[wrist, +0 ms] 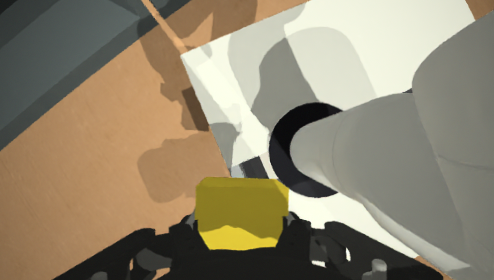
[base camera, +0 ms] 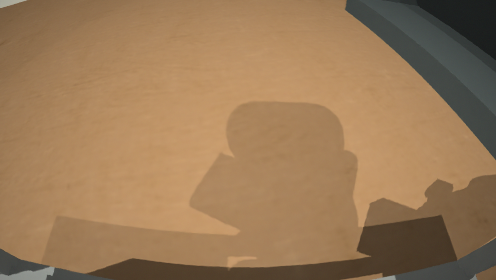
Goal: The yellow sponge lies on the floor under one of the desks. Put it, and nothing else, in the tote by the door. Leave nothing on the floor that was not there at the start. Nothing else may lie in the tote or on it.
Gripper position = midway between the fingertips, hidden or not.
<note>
In view: the gripper (wrist: pixel 240 219) and a yellow sponge (wrist: pixel 233 213).
The base camera view misses the yellow sponge: it is out of frame.
</note>
